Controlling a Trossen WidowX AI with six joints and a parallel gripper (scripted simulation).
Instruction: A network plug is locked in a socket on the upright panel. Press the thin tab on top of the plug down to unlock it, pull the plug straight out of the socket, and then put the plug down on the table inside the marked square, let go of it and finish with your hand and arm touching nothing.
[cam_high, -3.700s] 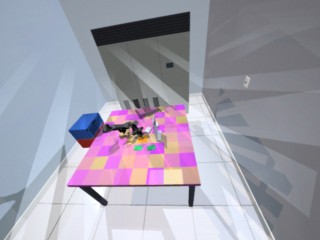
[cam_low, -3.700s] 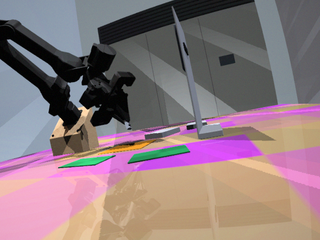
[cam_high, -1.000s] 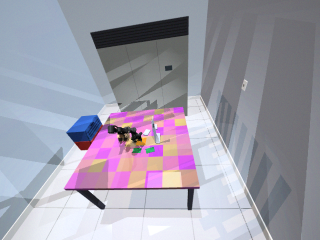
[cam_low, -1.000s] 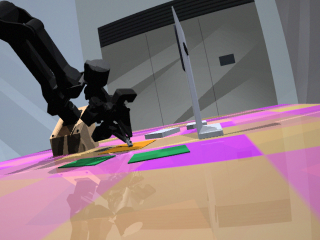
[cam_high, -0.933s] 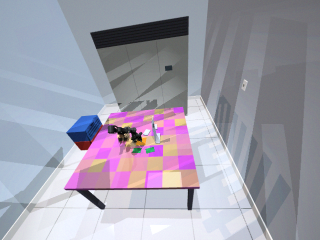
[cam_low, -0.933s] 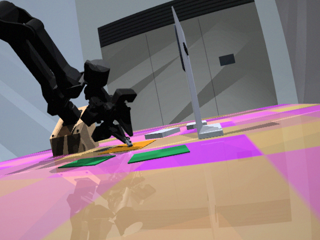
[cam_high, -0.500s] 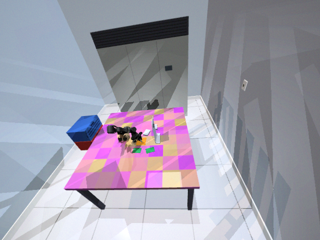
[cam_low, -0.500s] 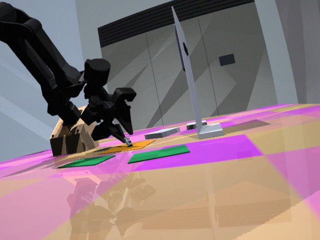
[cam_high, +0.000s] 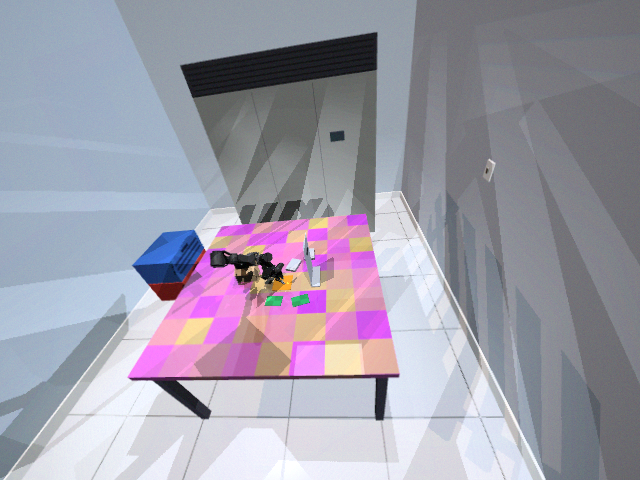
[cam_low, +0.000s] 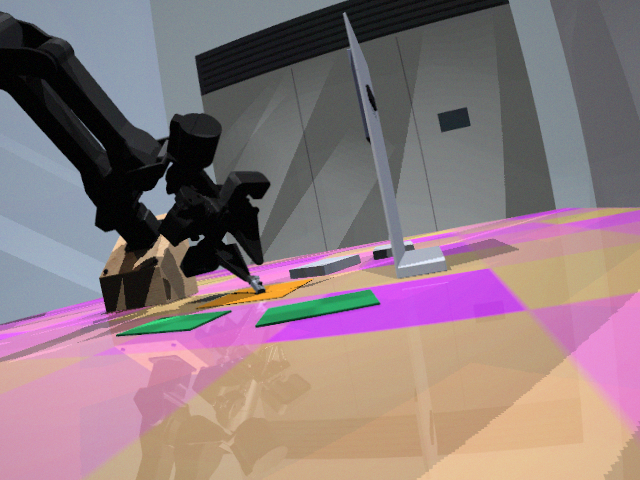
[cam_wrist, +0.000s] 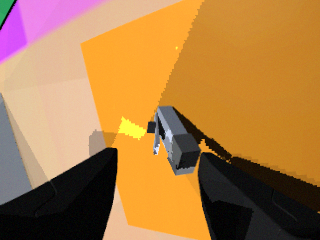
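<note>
The pale grey network plug is 2 cm below my gripper tip. Round my gripper tip: orange flat square 3 cm below; then grey upright panel 20 cm ahead, 11 cm above, 3 cm to the left.
</note>
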